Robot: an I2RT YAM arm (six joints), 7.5 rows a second.
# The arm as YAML. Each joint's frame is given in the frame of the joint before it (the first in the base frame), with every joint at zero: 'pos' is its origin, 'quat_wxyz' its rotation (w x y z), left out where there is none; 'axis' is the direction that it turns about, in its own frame. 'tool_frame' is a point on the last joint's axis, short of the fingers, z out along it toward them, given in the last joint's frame.
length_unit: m
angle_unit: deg
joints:
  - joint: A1
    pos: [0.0, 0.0, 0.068]
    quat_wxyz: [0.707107, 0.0, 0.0, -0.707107]
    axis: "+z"
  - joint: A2
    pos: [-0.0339, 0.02, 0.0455]
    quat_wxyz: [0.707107, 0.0, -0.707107, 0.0]
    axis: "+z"
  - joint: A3
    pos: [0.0, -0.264, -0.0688]
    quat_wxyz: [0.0, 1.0, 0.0, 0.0]
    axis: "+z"
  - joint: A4
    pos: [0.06, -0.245, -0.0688]
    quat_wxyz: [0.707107, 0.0, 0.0, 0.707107]
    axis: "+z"
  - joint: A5
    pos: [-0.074, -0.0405, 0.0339]
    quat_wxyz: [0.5, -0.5, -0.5, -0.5]
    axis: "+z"
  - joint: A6
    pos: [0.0, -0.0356, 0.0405]
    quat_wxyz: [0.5, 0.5, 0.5, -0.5]
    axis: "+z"
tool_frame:
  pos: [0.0, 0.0, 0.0]
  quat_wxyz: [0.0, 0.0, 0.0, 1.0]
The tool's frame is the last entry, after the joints.
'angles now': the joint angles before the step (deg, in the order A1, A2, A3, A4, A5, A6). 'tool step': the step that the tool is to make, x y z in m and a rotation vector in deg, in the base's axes. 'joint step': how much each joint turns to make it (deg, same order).
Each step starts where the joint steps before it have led.
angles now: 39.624 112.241 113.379 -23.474 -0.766 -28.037
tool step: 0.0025 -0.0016 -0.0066 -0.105 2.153 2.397
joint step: -0.596 0.356 -0.339 -1.037 -3.256 0.000
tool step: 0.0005 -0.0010 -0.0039 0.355 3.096 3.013
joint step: -0.444 0.428 0.531 -2.237 -4.071 0.542
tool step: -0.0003 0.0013 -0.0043 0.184 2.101 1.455
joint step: 0.000 0.392 0.099 -1.132 -1.955 0.646
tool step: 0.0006 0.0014 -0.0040 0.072 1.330 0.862
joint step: 0.000 0.444 0.048 -0.528 -1.177 0.382
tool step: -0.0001 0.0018 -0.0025 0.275 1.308 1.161
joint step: 0.072 0.429 0.312 -0.653 -1.452 0.384
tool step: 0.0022 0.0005 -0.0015 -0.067 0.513 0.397
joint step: -0.166 0.622 0.714 -0.546 -0.621 -0.046
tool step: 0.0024 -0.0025 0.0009 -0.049 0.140 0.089
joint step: -0.456 0.219 0.595 -0.573 -0.497 -0.236
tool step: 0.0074 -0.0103 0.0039 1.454 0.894 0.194
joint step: -1.727 0.076 0.860 -0.479 -2.511 0.537
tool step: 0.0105 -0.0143 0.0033 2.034 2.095 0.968
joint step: -2.478 0.503 1.523 -1.306 -4.416 0.819
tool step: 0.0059 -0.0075 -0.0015 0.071 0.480 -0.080
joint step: -1.240 0.276 0.205 -0.411 -1.164 -0.327
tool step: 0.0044 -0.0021 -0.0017 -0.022 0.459 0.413
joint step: -0.568 0.813 0.976 -0.689 -0.959 -0.331
